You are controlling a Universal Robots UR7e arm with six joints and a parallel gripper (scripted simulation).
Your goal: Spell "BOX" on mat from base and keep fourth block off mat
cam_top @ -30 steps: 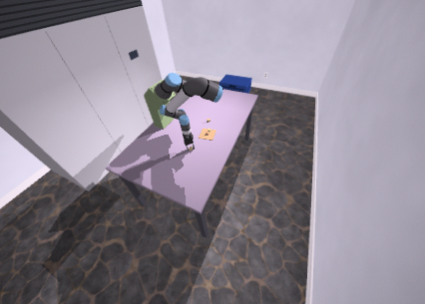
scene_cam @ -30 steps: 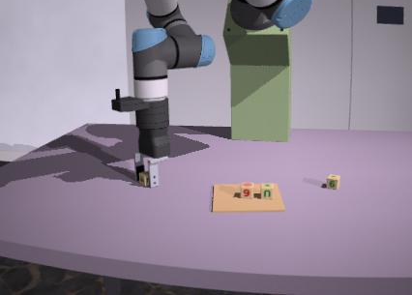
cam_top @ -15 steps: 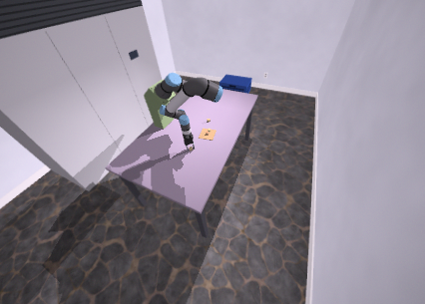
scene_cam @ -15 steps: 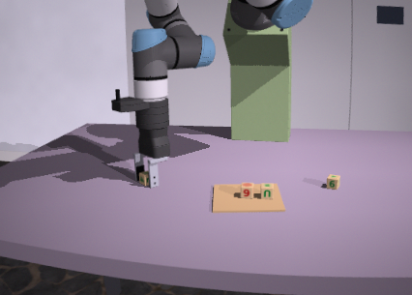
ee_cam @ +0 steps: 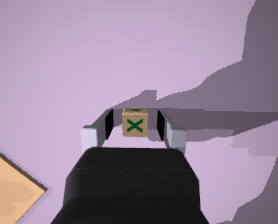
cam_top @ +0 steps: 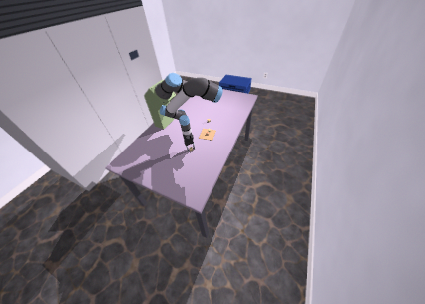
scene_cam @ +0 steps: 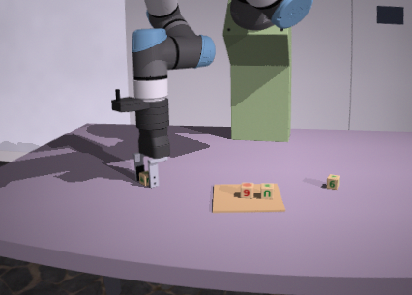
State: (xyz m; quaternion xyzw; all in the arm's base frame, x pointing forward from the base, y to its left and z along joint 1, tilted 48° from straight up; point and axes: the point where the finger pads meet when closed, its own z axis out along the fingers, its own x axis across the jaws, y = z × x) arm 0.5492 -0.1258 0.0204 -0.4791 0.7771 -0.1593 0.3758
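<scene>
The mat is 240 mm to the left of my hand, 20 mm below it and 10 mm behind it.
</scene>
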